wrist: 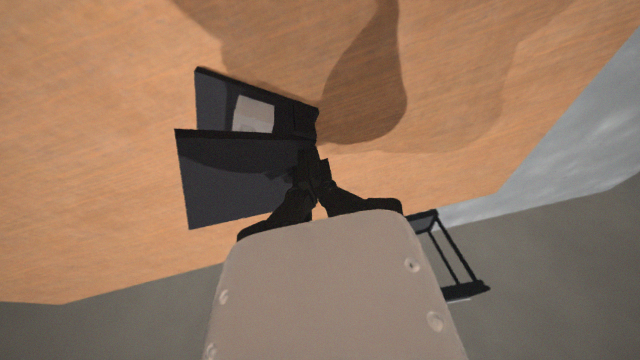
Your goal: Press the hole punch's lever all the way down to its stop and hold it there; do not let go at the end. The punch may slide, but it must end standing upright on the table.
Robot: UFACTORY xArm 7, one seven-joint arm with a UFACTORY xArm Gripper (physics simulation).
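Frame: origin at the arm's base, x back, y right, z up, level; centimetres.
Seen in the pictures: gripper, fingertip midpoint: [311, 160].
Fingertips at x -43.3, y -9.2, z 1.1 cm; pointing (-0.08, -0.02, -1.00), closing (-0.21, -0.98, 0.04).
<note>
A point is followed by its place in that frame.
The hole punch [284, 120] @[x -41.1, y -7.9, z -3.4 cm] stands upright on the wooden table, left of the middle of the wrist view. Its dark base shows behind, with a light grey block between base and lever. Its wide dark lever [225, 185] @[x -40.3, y -2.7, z 2.9 cm] is tilted up, with an open wedge between it and the base at the left. My gripper [311, 160] @[x -43.3, y -9.2, z 1.1 cm] is shut and empty. Its fingertips are at the lever's right part, near the hinge end, and overlap it in the view. Whether they touch the lever I cannot tell. The fingers hide that part of the lever.
The wooden table [100, 200] @[x -39.7, y 19.4, z -4.7 cm] carries the arm's dark shadow behind and right of the punch. The table's edge runs along the lower left and the right. A black open-framed stand [462, 290] shows beyond the edge at the lower right, beside the grey floor.
</note>
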